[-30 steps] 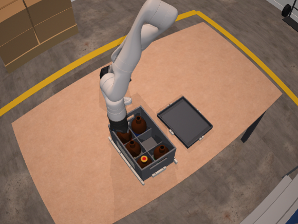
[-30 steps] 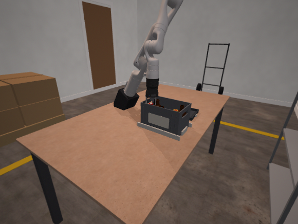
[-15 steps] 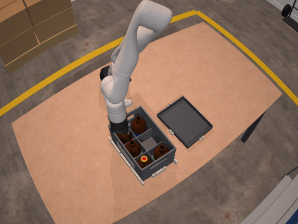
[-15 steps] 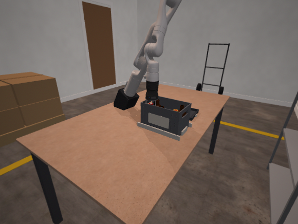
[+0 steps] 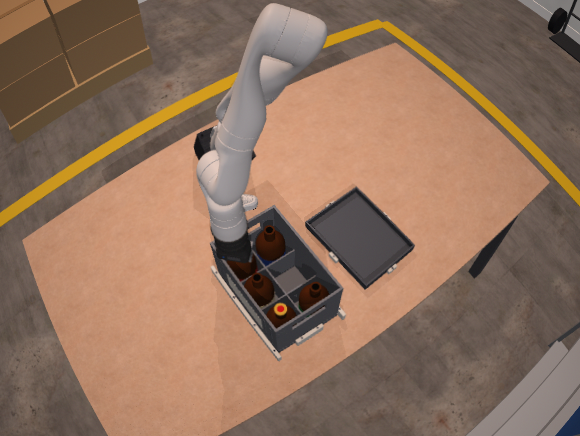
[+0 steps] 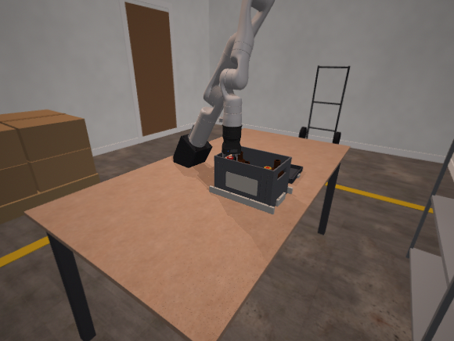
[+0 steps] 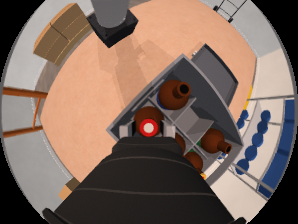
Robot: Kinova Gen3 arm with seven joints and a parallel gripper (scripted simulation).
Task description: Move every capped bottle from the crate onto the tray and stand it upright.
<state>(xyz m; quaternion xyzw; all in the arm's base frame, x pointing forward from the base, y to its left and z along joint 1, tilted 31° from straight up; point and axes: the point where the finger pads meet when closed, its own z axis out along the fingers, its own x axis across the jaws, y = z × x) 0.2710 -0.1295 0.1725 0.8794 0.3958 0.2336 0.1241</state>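
The bottle is 60 mm below my hand. Round my hand: dark tray 330 mm to the left, 140 mm below, 60 mm ahead; then dark grey crate 90 mm ahead, 60 mm below, 50 mm to the left.
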